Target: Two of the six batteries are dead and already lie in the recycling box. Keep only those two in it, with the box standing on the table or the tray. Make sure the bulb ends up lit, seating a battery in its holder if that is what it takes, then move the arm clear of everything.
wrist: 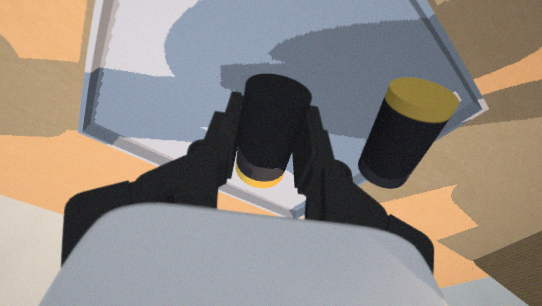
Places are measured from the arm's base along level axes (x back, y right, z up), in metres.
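Where they show: gripper, fingertip midpoint: [270, 119].
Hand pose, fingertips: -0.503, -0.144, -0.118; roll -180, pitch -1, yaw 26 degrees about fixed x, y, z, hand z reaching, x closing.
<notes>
Things, the pixels of their top centre, and the offset from my fingertips, as dx, dy, dz. "spot": a spot on its surface instead. Level surfaces: height alone.
- second black battery at its top centre: [412, 156] +0.068, +0.042, +0.024
- shallow blue-grey walled container at a spot on its surface: [142, 151] spot: -0.057, -0.086, -0.007
- orange-tan surface at its surface level: dz -0.013
A black battery [272, 125] with a thin yellow band at its lower end is between the fingers in the middle of the wrist view. My gripper [270, 119] is shut on it, one finger against each side. A second black battery [405, 137] with a yellow end facing the camera is to the right, outside the fingers and over the right part of the container's near edge. A shallow blue-grey walled container [142, 151] with a pale floor lies behind and below both; whether it is the recycling box, I cannot tell. The bulb and holder do not show.
An orange-tan surface [40, 160] with broad brown shadows surrounds the container. A pale area [25, 240] shows at the lower left. A dark brown striped surface [520, 260] shows at the lower right. The container's right corner is close beside the second battery.
</notes>
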